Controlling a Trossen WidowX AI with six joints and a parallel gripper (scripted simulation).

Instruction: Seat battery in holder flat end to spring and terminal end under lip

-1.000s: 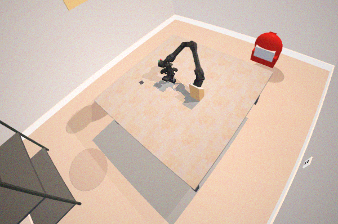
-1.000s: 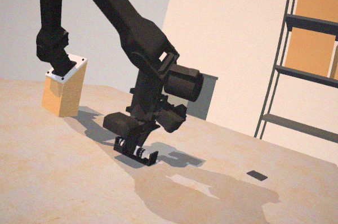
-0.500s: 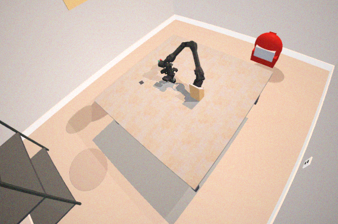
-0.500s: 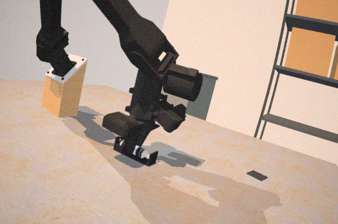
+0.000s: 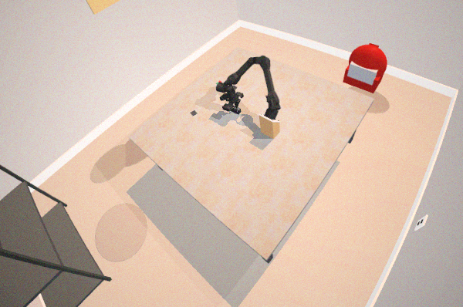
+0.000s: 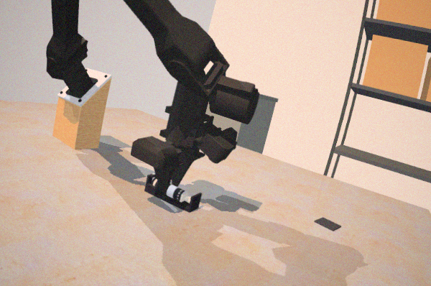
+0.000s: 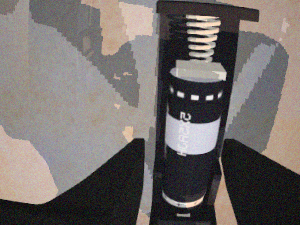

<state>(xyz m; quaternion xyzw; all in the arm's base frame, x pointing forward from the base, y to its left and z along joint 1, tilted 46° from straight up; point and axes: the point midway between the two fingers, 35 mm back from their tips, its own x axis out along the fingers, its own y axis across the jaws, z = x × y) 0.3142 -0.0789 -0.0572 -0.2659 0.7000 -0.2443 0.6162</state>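
The battery is right at my gripper tip. The rest, counted from my gripper tip: dark flat plate 27 cm ahead, 18 cm to the left, 1 cm below.
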